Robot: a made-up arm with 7 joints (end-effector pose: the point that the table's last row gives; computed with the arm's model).
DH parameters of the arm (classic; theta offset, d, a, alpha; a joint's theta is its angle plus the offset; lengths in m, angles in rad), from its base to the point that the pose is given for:
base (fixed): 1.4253 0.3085 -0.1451 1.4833
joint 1: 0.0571 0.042 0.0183 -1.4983
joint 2: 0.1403 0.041 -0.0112 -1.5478
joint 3: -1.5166 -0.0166 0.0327 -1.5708
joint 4: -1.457 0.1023 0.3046 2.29
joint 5: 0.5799 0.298 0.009 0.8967
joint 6: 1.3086 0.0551 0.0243 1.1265
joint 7: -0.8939 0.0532 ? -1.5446
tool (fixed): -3.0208 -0.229 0 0
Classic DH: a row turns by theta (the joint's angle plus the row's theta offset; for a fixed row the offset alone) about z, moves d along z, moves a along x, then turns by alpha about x.
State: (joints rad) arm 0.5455 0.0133 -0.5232 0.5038 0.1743 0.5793 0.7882
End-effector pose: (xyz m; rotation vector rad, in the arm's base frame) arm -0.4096 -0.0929 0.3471 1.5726 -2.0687 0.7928
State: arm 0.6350 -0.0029 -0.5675 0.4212 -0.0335 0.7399 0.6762
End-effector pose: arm -0.4329 -0.0899 0.3443 1.7095 -2.3885 0.7314
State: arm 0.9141 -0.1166 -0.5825 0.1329 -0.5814 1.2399 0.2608
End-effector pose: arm -0.4759 -0.0252 0.3109 -1.0099 2.1658 -0.2800
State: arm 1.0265 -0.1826 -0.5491 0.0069 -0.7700 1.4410 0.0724
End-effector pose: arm -0.4726 0.0277 0.2926 -0.6906 1.9898 -0.2049
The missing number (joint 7, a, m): 0.0213
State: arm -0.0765 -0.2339 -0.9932 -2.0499 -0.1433 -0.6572 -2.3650
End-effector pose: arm 0.4129 -0.2857 -0.0754 -0.8273 -0.1012 0.2238
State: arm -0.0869 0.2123 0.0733 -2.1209 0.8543 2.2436 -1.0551
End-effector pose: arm 0.6165 -0.1029 0.2381 1.8051 -0.0038 -1.3352
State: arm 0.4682 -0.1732 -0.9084 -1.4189 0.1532 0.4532 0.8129
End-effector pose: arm 0.3068 0.1716 0.3589 -0.9055 -2.8583 0.1217
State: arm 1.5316 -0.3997 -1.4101 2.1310 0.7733 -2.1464 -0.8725
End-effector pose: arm -0.0636 0.0403 -0.1226 0.8692 1.5857 -0.9141
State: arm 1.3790 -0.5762 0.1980 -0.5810 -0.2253 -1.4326 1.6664
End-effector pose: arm -0.3285 0.1550 0.3587 2.5679 -1.1360 0.5263
